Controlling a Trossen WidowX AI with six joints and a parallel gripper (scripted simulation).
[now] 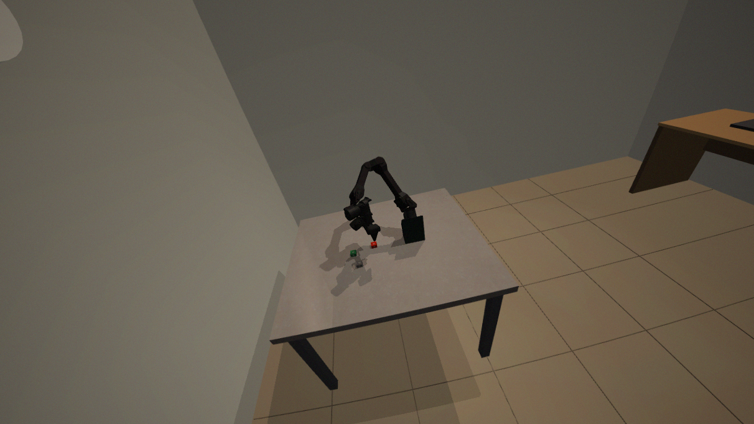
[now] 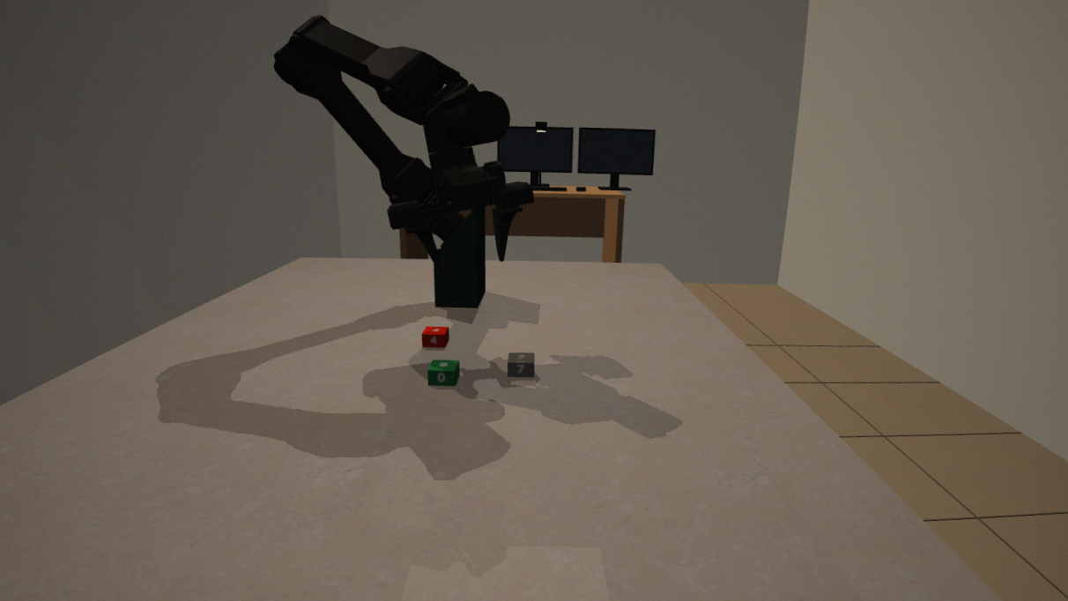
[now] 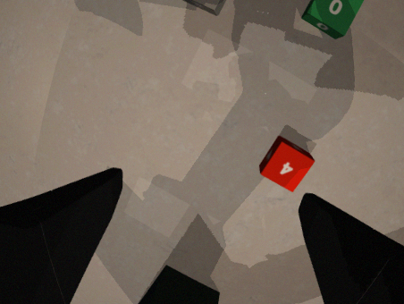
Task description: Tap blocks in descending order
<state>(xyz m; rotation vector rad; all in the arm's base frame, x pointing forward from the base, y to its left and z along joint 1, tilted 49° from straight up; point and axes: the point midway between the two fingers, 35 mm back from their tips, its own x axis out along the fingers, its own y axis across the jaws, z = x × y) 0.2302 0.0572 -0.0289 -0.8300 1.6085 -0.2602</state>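
The grey block is 10 cm below my gripper tip, 9 cm ahead of it and 7 cm to the left of it. The rest, counted from my gripper tip: green block (13 cm ahead, 10 cm below, 1 cm to the right); red block (10 cm below, 5 cm to the right).
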